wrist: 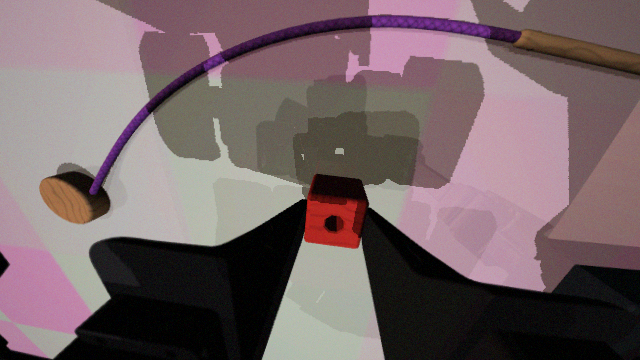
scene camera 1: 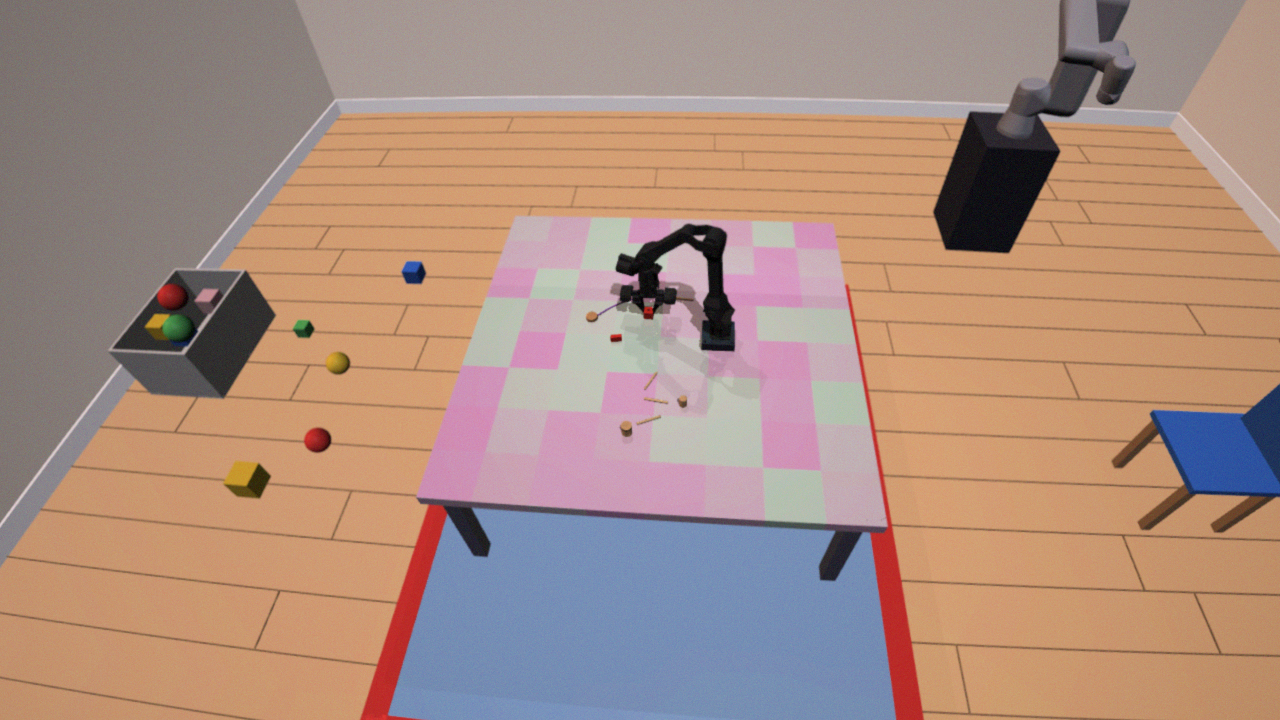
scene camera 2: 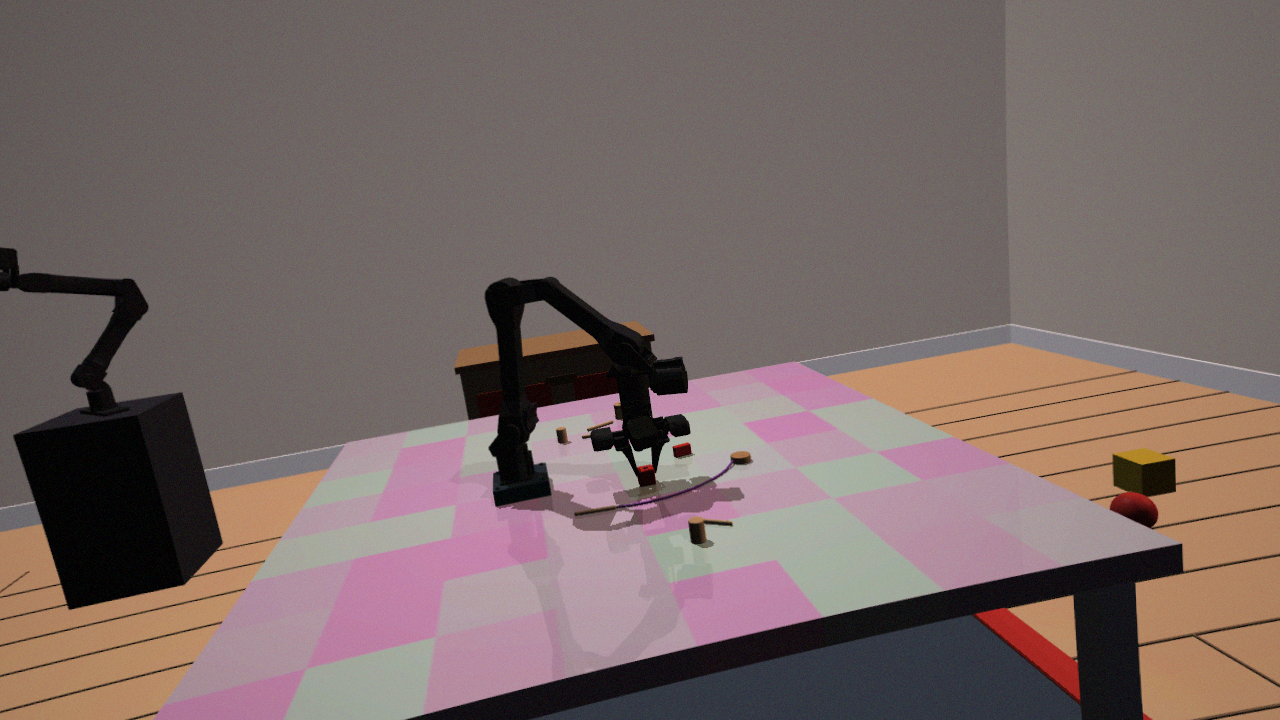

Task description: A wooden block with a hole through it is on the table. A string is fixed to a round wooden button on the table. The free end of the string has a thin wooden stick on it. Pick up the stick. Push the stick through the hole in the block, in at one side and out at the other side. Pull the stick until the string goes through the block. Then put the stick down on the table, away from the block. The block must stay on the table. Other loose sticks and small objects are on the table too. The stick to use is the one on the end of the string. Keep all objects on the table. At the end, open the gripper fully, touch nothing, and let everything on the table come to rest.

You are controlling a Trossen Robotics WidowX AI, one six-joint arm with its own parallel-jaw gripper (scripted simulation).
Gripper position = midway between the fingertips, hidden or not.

In view: the gripper [scene camera 2: 646, 474] and a round wooden button [wrist: 67, 194].
The gripper also shows in the wrist view [wrist: 334, 210] and in scene camera 1 [scene camera 1: 648, 312].
